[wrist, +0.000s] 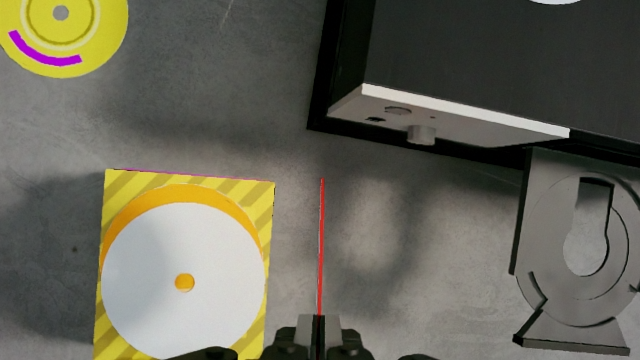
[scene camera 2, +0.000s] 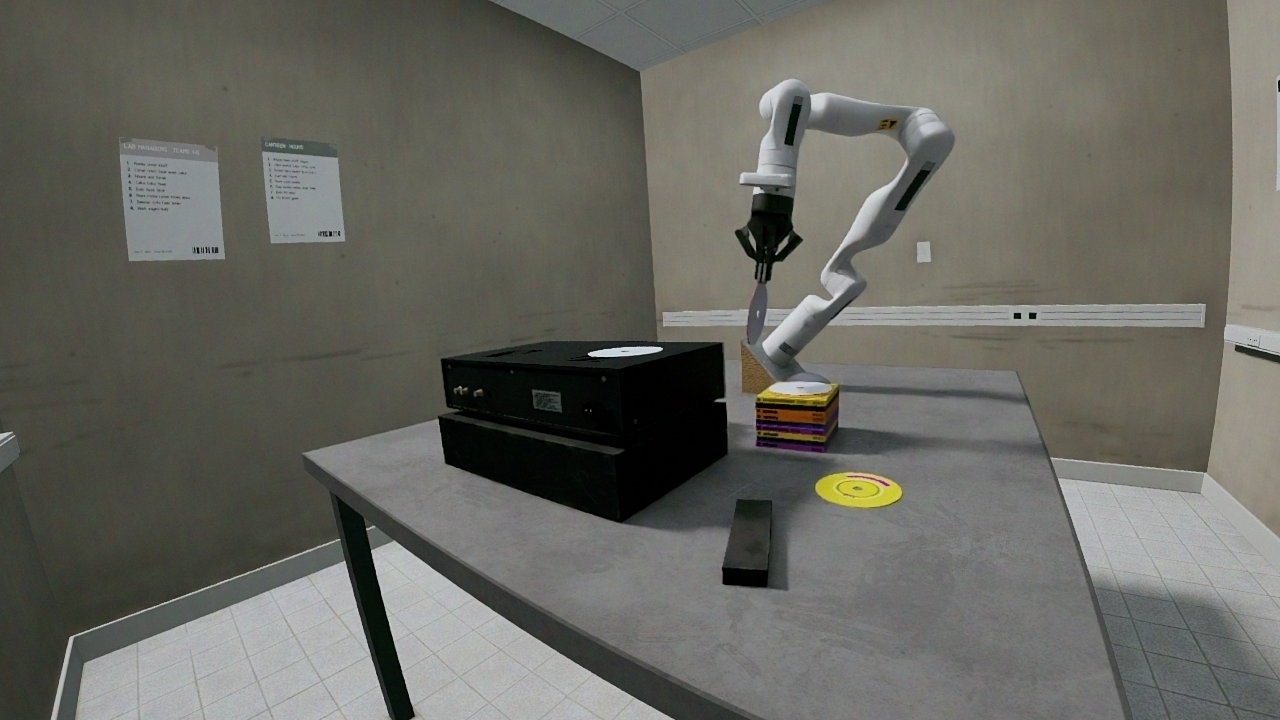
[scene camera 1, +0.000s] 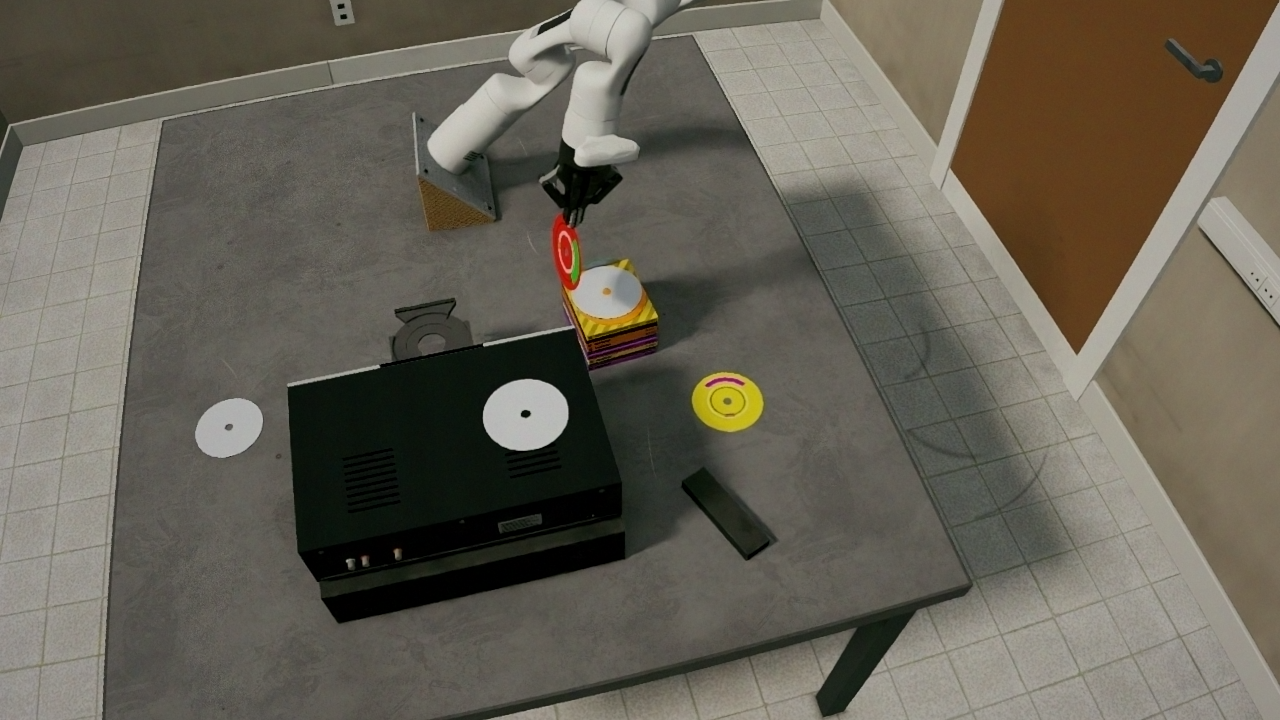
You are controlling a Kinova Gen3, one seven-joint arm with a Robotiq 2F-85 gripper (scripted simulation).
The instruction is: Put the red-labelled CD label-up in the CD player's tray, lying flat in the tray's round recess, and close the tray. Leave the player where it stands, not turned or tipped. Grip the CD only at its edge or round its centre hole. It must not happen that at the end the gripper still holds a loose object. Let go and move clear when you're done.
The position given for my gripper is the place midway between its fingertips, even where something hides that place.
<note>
I see my gripper (scene camera 2: pixel 761 283), a black CD player (scene camera 1: pixel 394 458) and a black bar (scene camera 2: pixel 746 559).
The black CD player also shows in the wrist view (wrist: pixel 508 82) and in scene camera 2 (scene camera 2: pixel 544 384). My gripper also shows in the wrist view (wrist: pixel 318 341) and in scene camera 1 (scene camera 1: pixel 571 224). The wrist view misses the black bar: it is out of frame.
</note>
